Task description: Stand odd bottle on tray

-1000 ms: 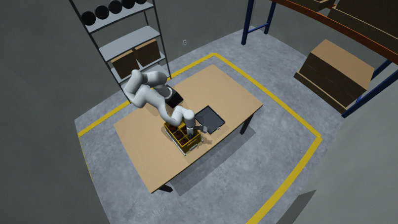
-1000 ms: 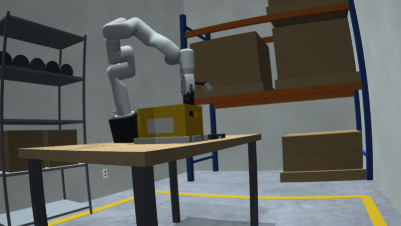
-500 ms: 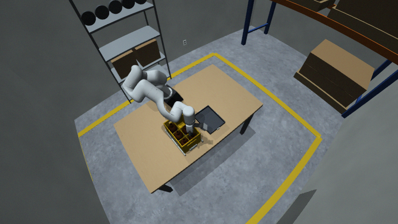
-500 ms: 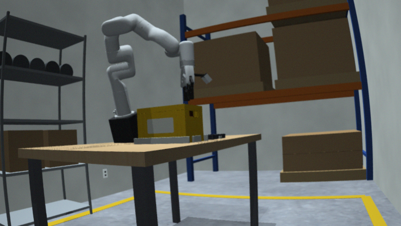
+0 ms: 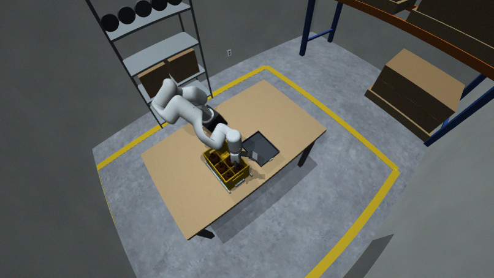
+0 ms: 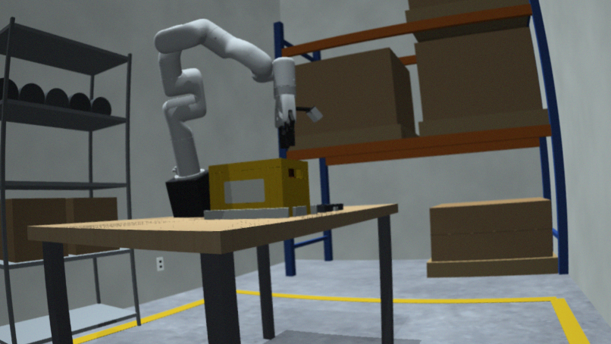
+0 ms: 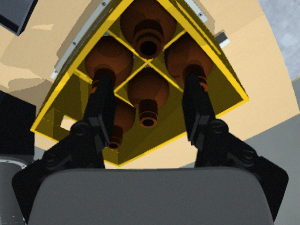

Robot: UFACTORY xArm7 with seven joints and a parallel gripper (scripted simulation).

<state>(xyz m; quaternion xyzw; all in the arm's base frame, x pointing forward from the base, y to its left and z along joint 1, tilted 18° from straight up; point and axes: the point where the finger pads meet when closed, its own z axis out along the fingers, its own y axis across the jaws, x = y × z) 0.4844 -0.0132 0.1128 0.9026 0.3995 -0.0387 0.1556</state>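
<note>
The crate lies 160 mm below my hand, 90 mm behind it and 50 mm to the right of it. From my hand the other things lie so: tray: 250 mm to the left, 230 mm below, 80 mm behind; then bottle: 150 mm below.
</note>
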